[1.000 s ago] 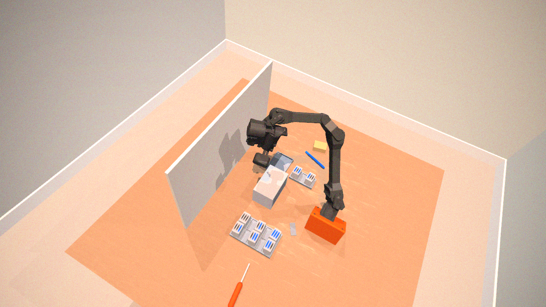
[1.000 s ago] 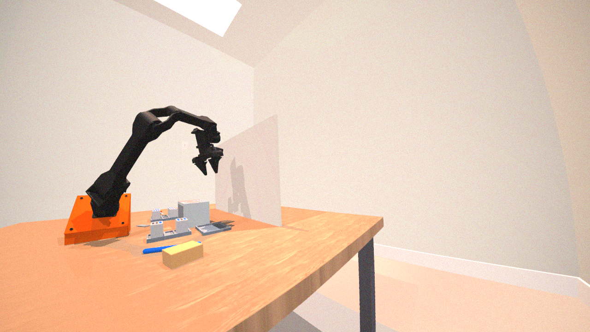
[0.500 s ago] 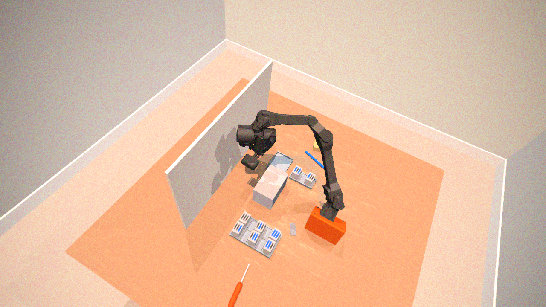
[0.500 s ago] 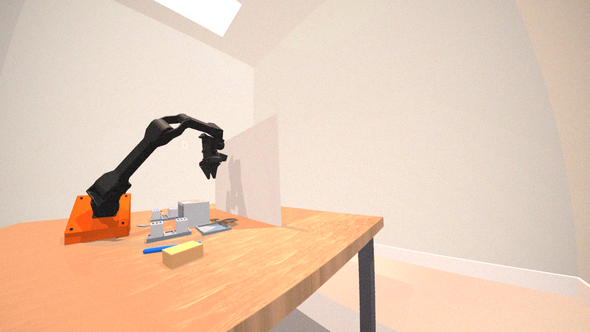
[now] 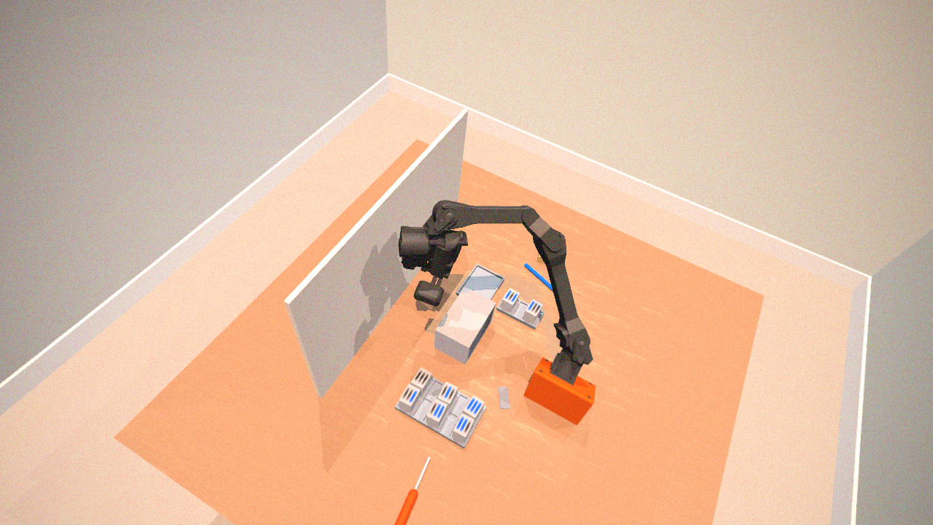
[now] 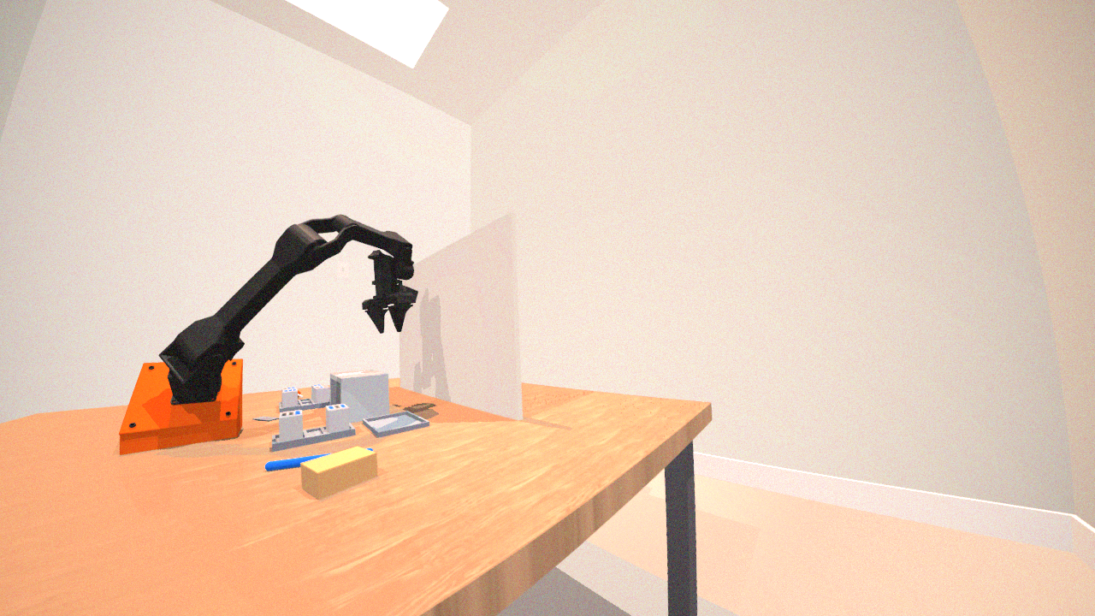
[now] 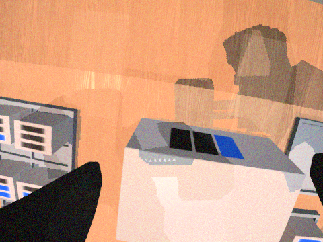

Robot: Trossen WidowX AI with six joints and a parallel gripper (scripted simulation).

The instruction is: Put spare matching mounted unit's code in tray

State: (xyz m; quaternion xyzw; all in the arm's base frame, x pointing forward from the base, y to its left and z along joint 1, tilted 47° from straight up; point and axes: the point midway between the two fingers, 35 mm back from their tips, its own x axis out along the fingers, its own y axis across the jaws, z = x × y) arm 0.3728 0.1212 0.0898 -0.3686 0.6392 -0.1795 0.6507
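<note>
Now: gripper tip 220 mm to the right of the grey spare block, 160 mm above it and 70 mm past it. Also, from my gripper tip: grey box-shaped unit (150 mm below, 90 mm behind, 20 mm to the right); grey wall panel (140 mm ahead, 20 mm to the right, 20 mm above); grey tray (200 mm to the right, 200 mm below, 50 mm behind).
</note>
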